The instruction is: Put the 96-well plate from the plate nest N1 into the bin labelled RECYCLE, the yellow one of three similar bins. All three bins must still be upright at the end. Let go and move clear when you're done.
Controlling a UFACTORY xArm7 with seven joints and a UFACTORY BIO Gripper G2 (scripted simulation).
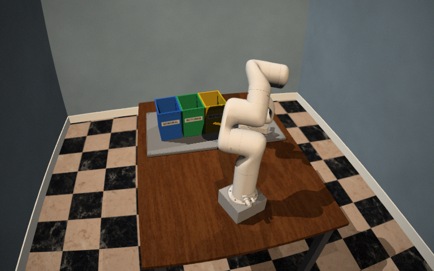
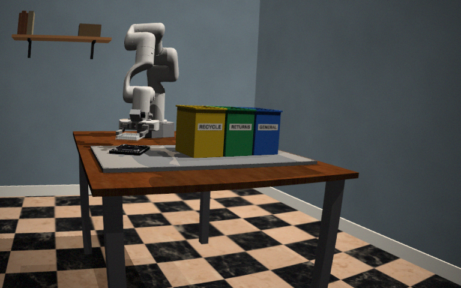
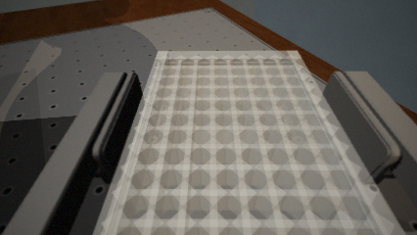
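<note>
Right now my hand is 60 mm above the black plate nest. From my hand the other things lie so: yellow recycle bin: 240 mm to the left, 110 mm ahead, 20 mm above; 96-well plate: 10 mm below; green returns bin: 370 mm to the left, 110 mm ahead, 20 mm above.
</note>
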